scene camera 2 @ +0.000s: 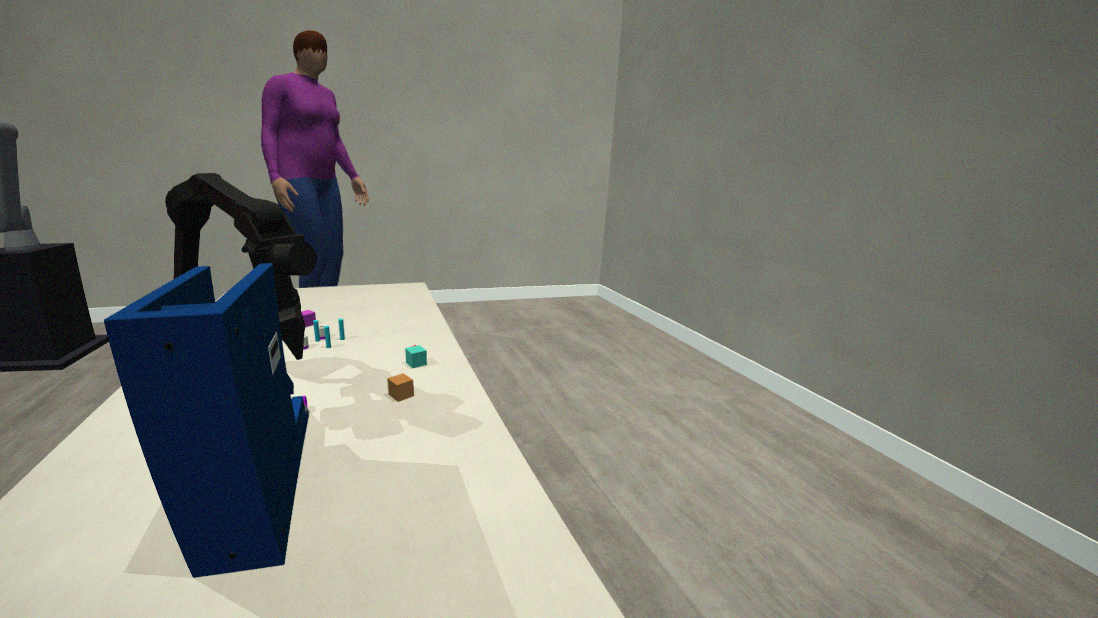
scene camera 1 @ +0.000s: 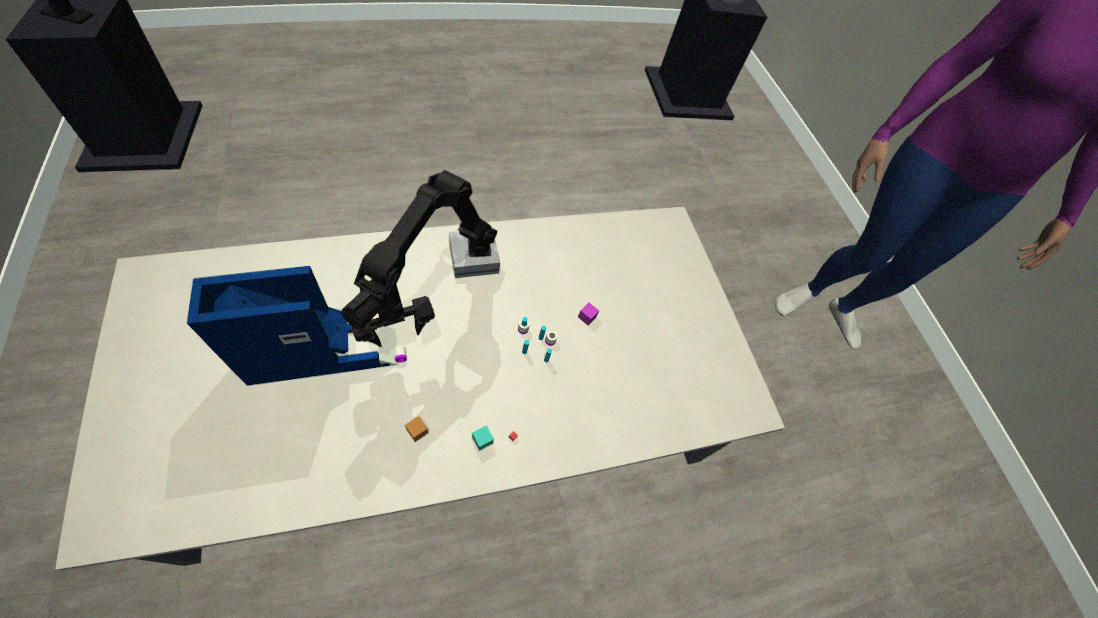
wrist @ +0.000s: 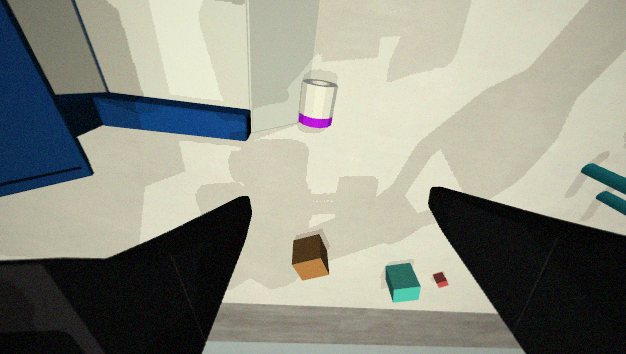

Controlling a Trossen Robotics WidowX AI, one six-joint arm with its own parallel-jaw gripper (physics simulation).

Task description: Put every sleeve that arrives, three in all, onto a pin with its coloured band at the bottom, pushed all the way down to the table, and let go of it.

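Note:
A white sleeve with a purple band [scene camera 1: 400, 355] [scene camera 2: 304, 402] [wrist: 318, 102] lies on its side at the chute's mouth, its banded end toward the front table edge. My gripper [scene camera 1: 398, 337] [wrist: 338, 200] is open and empty above the table near it, with the sleeve beyond the fingertips in the wrist view. Teal pins [scene camera 1: 525, 347] [scene camera 2: 341, 329] [wrist: 605, 175] stand right of the arm. Two white sleeves, one at the back left [scene camera 1: 523, 328] and one at the right [scene camera 1: 550, 338], stand upright among them, purple low. Whether pins run through them is too small to tell.
The blue chute housing [scene camera 1: 261, 337] [scene camera 2: 192, 429] [wrist: 170, 120] stands left of the sleeve. An orange block [scene camera 1: 416, 428] [scene camera 2: 400, 387] [wrist: 310, 257], a teal block [scene camera 1: 482, 437] [scene camera 2: 415, 356] [wrist: 402, 282] and a red cube [scene camera 1: 513, 436] [wrist: 440, 279] lie frontward; a magenta block [scene camera 1: 588, 313] lies right of the pins.

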